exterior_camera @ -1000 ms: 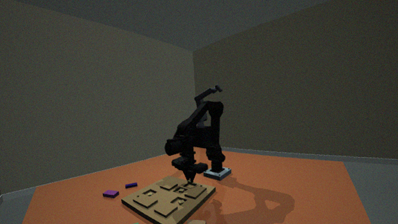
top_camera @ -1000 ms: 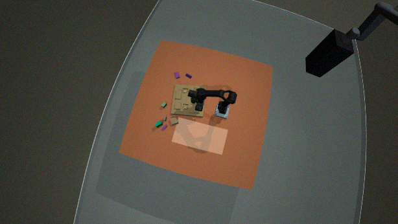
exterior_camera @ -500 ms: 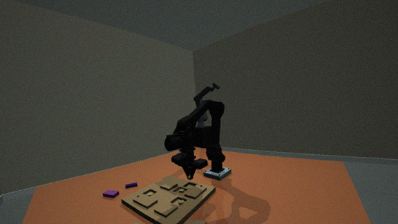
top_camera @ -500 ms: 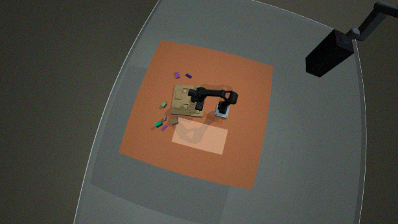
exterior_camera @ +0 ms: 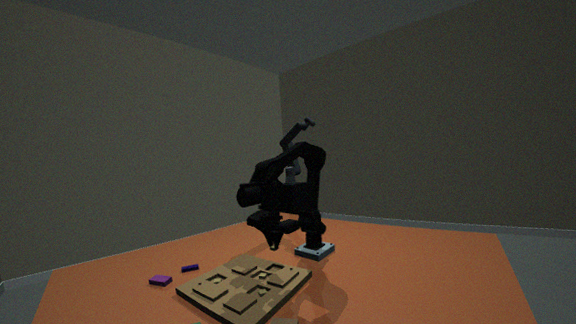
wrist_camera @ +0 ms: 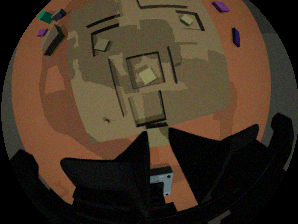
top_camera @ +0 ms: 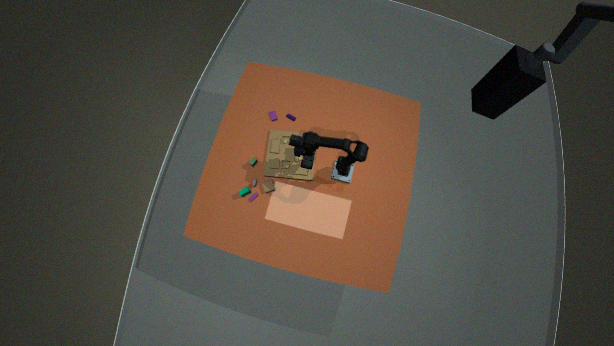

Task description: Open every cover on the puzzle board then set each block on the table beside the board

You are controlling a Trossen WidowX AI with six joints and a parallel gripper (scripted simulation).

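Right now my gripper tip is 12 cm short of the tan puzzle board and 7 cm above it. The rest, counted from my gripper tip: dark purple block (19 cm ahead, 25 cm to the right, 9 cm below).
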